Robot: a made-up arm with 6 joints.
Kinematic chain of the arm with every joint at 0, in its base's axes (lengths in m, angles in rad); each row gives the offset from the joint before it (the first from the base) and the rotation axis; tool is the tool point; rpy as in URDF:
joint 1: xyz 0 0 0.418 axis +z
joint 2: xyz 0 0 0 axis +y
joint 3: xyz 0.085 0 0.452 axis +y
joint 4: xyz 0.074 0 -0.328 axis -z
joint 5: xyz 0 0 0 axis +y
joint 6: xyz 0.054 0 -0.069 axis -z
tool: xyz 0 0 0 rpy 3.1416 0 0
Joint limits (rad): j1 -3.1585..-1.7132 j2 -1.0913..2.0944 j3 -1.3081..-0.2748 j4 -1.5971..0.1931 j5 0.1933..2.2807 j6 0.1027..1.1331
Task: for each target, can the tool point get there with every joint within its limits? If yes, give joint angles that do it. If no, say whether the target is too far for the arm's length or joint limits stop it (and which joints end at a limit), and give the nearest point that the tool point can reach.
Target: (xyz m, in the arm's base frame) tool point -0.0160 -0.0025 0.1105
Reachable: yes | joints -2.9098 1.8125 -0.3789 -0.0912 0.8171 0.3428
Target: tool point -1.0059 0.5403 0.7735
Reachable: no: too far | nearest point -0.5930 0.0878 0.6262 | short by 0.630 m
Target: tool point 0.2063 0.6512 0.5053
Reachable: no: joint limits stop it (at a limit: joint 2, joint 3, joint 5) | nearest point 0.0269 0.0848 0.6767 | short by 0.618 m
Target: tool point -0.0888 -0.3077 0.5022
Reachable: yes | joints -1.8759 0.0434 -0.3856 -0.8250 0.5437 0.6659
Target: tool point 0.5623 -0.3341 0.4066
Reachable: no: joint limits stop it (at a limit: joint 1, joint 3, joint 4, joint 5) | nearest point 0.0000 -0.2800 0.4054 | short by 0.565 m
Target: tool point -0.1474 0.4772 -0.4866
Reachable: no: too far | nearest point -0.1418 0.0810 -0.1945 | short by 0.492 m
